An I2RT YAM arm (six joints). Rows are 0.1 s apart.
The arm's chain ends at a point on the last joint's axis. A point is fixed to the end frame.
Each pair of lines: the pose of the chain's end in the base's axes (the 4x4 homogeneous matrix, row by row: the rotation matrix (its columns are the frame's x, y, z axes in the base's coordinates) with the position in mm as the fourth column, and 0 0 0 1 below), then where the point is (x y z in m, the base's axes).
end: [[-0.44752, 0.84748, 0.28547, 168.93], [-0.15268, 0.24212, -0.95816, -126.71], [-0.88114, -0.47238, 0.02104, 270.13], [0, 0, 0, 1]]
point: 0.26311 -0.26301 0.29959
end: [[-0.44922, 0.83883, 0.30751, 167.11], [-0.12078, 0.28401, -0.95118, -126.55], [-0.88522, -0.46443, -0.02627, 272.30], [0, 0, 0, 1]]
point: 0.26457 -0.26187 0.29474
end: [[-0.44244, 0.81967, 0.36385, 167.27], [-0.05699, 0.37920, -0.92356, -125.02], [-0.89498, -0.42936, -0.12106, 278.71], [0, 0, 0, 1]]
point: 0.27269 -0.25586 0.28778
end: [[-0.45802, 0.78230, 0.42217, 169.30], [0.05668, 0.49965, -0.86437, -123.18], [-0.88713, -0.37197, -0.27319, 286.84], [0, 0, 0, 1]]
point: 0.28345 -0.24608 0.27337
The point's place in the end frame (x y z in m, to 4 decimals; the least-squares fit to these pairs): -0.0473 0.0329 0.1581
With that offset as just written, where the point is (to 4 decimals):
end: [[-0.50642, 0.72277, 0.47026, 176.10], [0.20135, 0.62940, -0.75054, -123.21], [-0.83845, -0.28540, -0.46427, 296.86], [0, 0, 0, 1]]
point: 0.2982 -0.2307 0.2537
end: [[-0.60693, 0.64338, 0.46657, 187.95], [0.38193, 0.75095, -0.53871, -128.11], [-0.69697, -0.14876, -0.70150, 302.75], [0, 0, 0, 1]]
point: 0.3116 -0.2066 0.2199
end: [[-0.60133, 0.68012, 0.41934, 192.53], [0.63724, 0.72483, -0.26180, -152.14], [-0.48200, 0.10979, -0.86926, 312.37], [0, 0, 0, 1]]
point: 0.3096 -0.1998 0.2014
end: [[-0.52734, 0.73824, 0.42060, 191.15], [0.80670, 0.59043, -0.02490, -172.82], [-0.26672, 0.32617, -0.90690, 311.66], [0, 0, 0, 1]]
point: 0.3069 -0.1955 0.1916
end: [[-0.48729, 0.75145, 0.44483, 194.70], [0.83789, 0.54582, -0.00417, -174.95], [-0.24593, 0.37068, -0.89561, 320.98], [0, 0, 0, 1]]
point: 0.3128 -0.1973 0.2032
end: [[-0.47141, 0.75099, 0.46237, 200.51], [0.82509, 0.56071, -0.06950, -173.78], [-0.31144, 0.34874, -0.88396, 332.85], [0, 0, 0, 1]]
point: 0.3206 -0.2053 0.2193
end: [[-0.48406, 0.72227, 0.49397, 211.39], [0.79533, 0.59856, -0.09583, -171.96], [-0.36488, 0.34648, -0.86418, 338.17], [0, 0, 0, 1]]
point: 0.3361 -0.2050 0.2302
